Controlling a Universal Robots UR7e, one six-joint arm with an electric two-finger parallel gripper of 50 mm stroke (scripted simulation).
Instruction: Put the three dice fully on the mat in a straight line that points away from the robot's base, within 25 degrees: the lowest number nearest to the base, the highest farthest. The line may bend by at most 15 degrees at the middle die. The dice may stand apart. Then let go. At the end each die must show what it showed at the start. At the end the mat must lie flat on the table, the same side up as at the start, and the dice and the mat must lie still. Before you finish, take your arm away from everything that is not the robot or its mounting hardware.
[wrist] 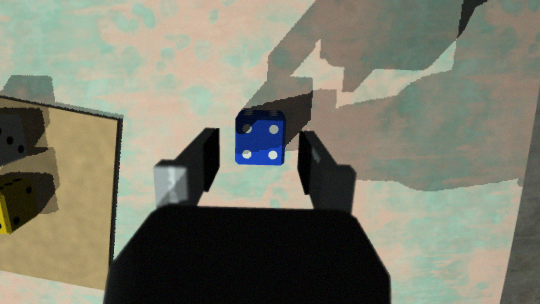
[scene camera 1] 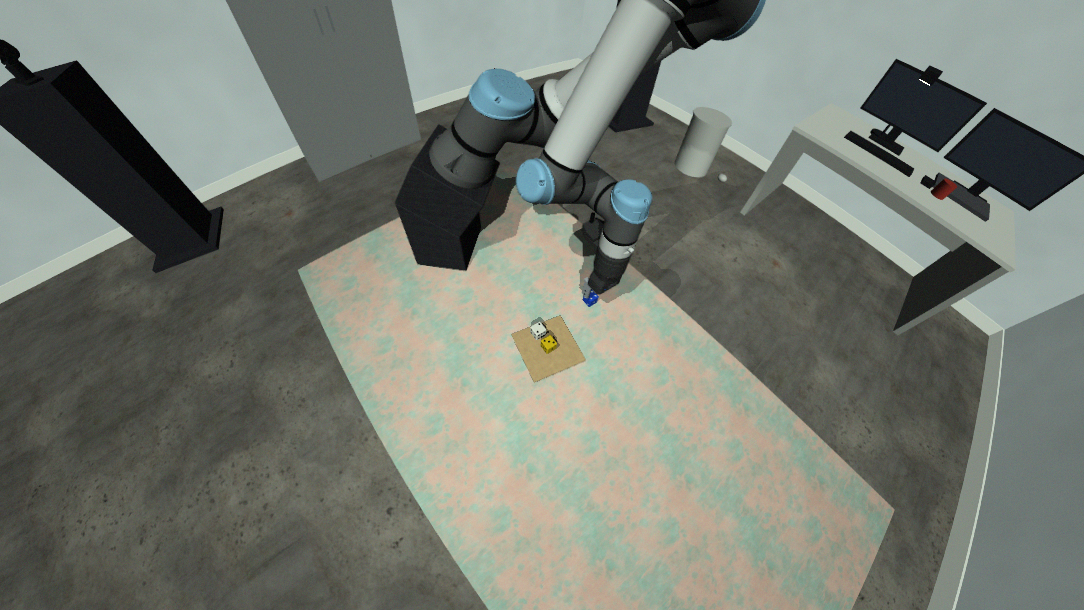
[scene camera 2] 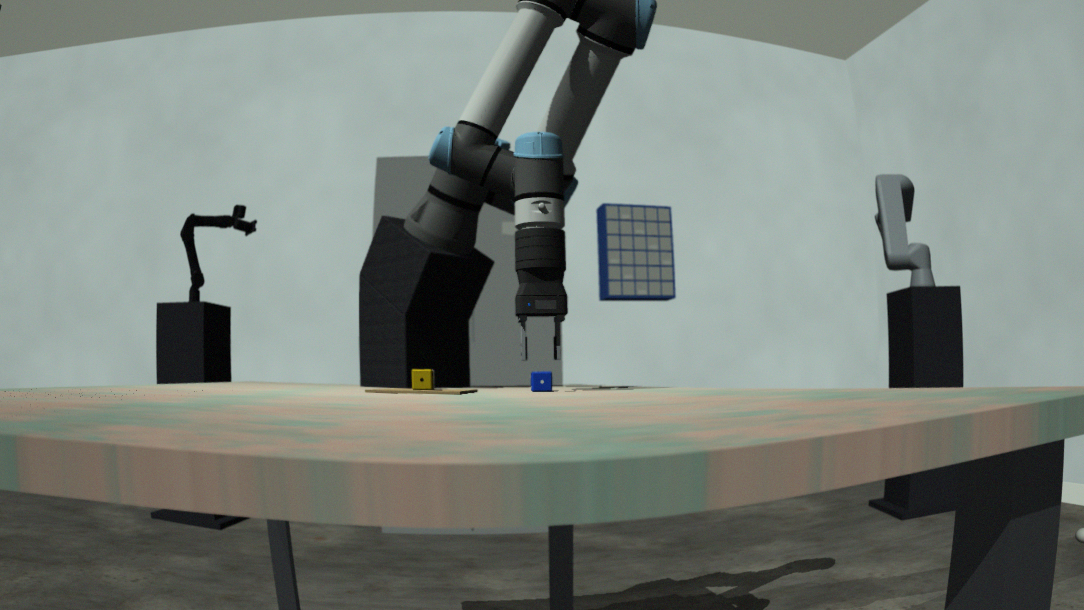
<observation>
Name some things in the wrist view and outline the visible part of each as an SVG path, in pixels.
My gripper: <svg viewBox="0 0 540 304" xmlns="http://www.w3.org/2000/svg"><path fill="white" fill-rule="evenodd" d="M103 304L391 304L391 277L358 219L352 215L356 171L351 165L337 164L314 131L299 131L297 170L304 194L310 196L314 209L197 206L203 193L209 192L220 168L220 129L204 128L174 160L161 159L153 167L156 210L148 215L109 267Z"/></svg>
A blue die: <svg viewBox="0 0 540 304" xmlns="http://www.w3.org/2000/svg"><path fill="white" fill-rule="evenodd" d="M242 109L235 118L235 162L243 165L281 166L285 158L286 118L284 113L275 110Z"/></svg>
A mat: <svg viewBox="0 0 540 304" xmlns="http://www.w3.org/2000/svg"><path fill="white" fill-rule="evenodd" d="M0 97L0 114L18 114L21 117L28 153L25 158L0 167L0 177L32 179L39 212L35 218L15 230L12 234L0 234L0 270L105 290L108 269L111 266L120 120Z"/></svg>
</observation>
